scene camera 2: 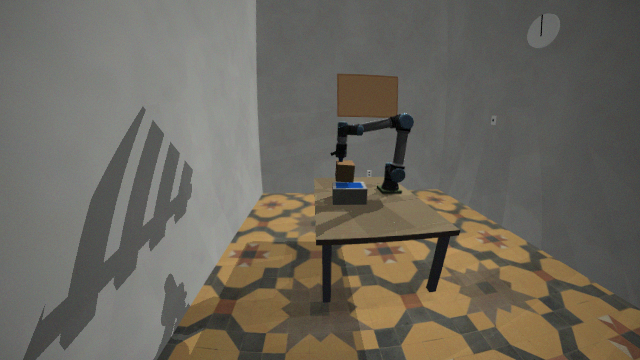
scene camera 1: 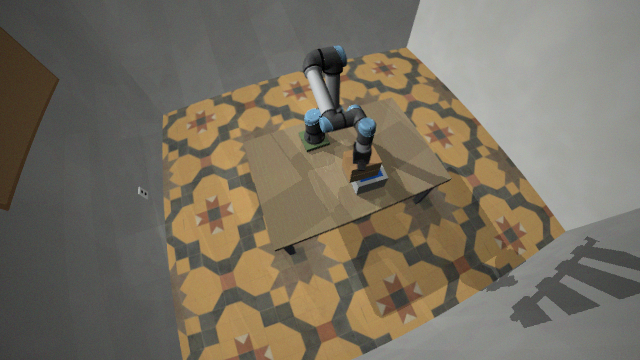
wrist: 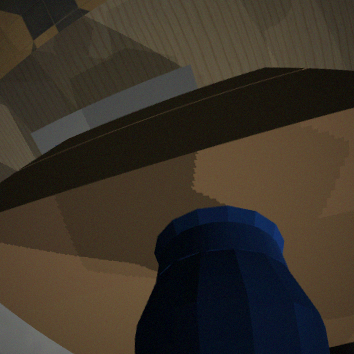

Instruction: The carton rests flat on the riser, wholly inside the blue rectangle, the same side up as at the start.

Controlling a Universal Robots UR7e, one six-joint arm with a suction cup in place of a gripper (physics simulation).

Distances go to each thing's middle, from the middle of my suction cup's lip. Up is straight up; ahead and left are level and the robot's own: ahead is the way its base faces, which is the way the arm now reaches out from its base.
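Labels:
Grey riser (scene camera 2: 344, 193): 24 cm below my suction cup, 9 cm to the left of it, 6 cm behind it. Brown carton (scene camera 1: 372, 169): 8 cm below my suction cup, 3 cm to the left of it, 3 cm behind it.

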